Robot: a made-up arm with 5 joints.
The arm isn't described. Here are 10 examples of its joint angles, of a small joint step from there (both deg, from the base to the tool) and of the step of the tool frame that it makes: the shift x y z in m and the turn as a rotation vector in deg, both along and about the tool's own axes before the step.
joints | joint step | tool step
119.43 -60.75 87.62 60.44 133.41 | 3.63 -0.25 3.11 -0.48 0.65 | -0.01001 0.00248 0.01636 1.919 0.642 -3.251
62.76 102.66 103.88 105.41 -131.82 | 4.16 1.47 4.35 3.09 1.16 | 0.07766 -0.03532 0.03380 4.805 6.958 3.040
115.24 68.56 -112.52 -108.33 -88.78 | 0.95 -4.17 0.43 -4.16 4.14 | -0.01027 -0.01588 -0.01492 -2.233 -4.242 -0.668
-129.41 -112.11 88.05 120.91 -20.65 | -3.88 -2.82 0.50 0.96 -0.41 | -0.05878 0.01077 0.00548 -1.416 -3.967 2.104
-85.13 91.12 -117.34 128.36 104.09 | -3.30 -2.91 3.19 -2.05 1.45 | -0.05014 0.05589 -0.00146 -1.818 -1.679 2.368
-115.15 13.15 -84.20 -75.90 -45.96 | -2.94 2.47 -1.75 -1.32 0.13 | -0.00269 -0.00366 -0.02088 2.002 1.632 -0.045
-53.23 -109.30 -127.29 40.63 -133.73 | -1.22 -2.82 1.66 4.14 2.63 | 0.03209 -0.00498 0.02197 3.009 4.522 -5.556
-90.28 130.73 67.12 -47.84 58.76 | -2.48 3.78 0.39 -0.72 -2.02 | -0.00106 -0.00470 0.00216 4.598 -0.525 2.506
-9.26 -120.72 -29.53 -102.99 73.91 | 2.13 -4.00 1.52 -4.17 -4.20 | 0.02343 -0.00490 0.00199 1.871 0.961 0.073
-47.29 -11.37 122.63 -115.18 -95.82 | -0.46 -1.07 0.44 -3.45 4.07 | -0.00829 0.00591 -0.00463 0.903 -2.626 -4.053
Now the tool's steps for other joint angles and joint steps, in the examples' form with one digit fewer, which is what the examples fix.
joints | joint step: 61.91 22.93 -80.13 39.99 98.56 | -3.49 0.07 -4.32 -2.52 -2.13
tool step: -0.0089 0.0092 0.0120 -1.35 3.48 3.16
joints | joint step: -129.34 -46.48 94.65 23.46 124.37 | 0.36 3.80 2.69 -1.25 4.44
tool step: 0.0054 0.0219 -0.0164 -0.59 -1.91 -7.89
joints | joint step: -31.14 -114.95 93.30 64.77 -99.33 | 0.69 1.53 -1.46 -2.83 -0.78
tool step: -0.0303 -0.0072 -0.0169 0.45 -4.14 -0.42
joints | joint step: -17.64 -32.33 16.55 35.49 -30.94 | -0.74 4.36 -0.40 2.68 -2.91
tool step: -0.0129 0.0179 0.0048 -3.70 -0.39 -0.80
